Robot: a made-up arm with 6 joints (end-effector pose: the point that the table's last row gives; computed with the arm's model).
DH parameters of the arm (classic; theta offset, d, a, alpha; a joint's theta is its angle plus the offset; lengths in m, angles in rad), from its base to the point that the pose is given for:
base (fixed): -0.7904 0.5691 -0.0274 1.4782
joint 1: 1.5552 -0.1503 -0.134 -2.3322
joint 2: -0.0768 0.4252 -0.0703 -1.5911
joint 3: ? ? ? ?
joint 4: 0 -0.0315 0.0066 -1.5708
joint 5: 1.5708 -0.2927 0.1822 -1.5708
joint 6: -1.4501 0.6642 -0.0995 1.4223
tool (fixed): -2.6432 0.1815 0 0
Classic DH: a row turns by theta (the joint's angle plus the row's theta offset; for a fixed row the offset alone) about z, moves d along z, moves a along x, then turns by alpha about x.
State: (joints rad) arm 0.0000 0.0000 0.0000 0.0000 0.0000 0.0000
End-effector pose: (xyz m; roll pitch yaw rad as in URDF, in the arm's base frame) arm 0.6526 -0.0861 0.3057 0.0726 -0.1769 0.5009
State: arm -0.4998 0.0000 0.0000 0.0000 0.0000 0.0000
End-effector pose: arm 0.5142 0.0228 0.0718 0.5457 -0.0144 0.4075
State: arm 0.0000 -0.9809 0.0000 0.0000 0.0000 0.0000
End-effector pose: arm 0.5042 -0.0612 0.8364 -0.6923 -0.9474 1.0118
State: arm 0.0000 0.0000 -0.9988 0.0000 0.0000 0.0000
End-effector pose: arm 0.6526 0.1806 0.8416 -0.8120 0.3070 0.4375
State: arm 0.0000 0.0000 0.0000 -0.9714 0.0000 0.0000
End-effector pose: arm -0.0737 -0.0932 0.3057 0.0727 -0.1769 -0.4705
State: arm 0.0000 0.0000 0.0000 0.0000 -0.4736 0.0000
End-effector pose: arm 0.6526 -0.0137 -0.0103 0.5183 -0.3814 0.3756
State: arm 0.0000 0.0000 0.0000 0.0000 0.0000 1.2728
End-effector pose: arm 0.4163 -0.0861 0.2452 -1.1993 -1.0697 1.3923
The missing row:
joint 3: -1.5182 0.2146 0.06 -1.5708
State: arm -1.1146 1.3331 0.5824 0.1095 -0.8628 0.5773
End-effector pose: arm -0.6988 0.8405 0.8191 2.5780 1.5094 0.8834
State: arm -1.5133 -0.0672 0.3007 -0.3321 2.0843 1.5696
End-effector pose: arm 0.8368 0.1398 0.6450 -0.2328 -0.4374 1.5136
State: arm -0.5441 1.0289 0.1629 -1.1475 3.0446 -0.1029
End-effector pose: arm 0.1984 0.8427 -0.3835 1.8156 0.2738 -2.0274
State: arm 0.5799 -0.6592 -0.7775 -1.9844 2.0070 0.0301
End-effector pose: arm -0.2367 0.8121 0.7574 -0.4680 -0.1697 -1.9110
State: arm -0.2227 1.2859 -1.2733 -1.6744 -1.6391 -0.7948
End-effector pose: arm 0.1877 -0.2300 0.0945 0.5353 0.2461 0.2334
